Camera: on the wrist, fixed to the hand. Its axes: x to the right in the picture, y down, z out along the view.
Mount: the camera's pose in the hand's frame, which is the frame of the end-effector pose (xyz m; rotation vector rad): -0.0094 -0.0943 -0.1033 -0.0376 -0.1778 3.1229
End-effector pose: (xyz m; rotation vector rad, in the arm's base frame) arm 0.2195 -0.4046 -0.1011 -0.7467 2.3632 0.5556
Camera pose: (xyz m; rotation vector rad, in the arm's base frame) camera 0.2422 -0.5278 -0.0382 -2.5537 -0.7628 -0.9256
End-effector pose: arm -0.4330 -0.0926 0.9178 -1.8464 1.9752 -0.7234
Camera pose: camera -0.4137 -0.0720 1.0551 1.7988 1.7284 0.5712
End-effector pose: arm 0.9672 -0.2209 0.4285 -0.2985 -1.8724 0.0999
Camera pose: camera 1.0529 -0.3225 0.4732 2.4018 -0.2641 -1.7262
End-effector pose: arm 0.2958 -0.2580 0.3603 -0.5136 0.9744 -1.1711
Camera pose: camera 0.1579 -0.2674 0.3840 0.9371 0.4720 1.6746
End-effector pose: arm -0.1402 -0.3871 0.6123 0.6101 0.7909 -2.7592
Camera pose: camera -0.1263 -0.2514 0.5801 0.4362 -0.4051 0.1797
